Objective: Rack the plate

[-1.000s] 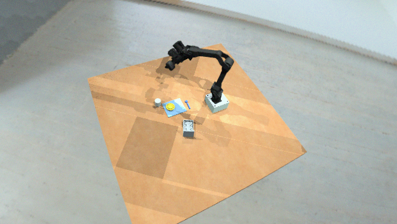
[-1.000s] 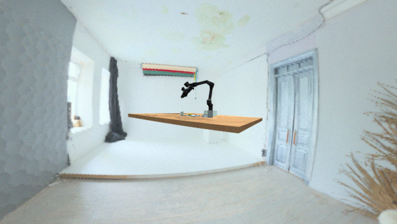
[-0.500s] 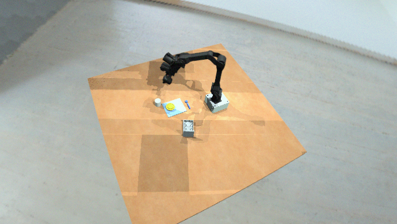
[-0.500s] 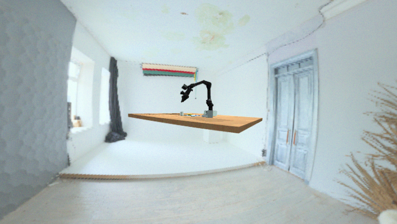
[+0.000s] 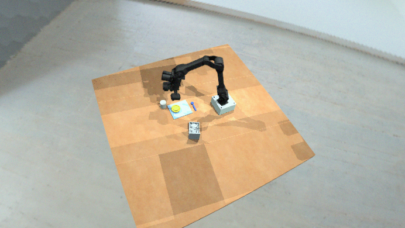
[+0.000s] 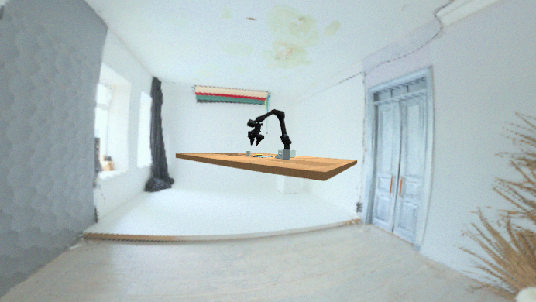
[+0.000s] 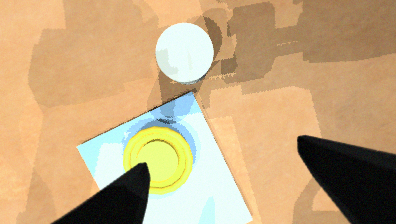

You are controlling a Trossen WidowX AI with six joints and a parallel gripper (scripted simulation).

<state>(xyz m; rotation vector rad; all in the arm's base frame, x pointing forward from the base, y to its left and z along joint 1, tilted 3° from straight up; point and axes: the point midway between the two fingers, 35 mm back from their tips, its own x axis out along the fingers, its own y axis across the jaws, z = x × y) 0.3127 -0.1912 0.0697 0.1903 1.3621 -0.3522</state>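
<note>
The yellow plate lies 6 cm to the left of my gripper tip and 8 cm below it. Also, from my gripper tip: pale cup 7 cm ahead, 1 cm to the right, 8 cm below; light blue mat 3 cm behind, 7 cm to the left, 10 cm below; blue utensil 14 cm behind, 9 cm to the left, 10 cm below.
</note>
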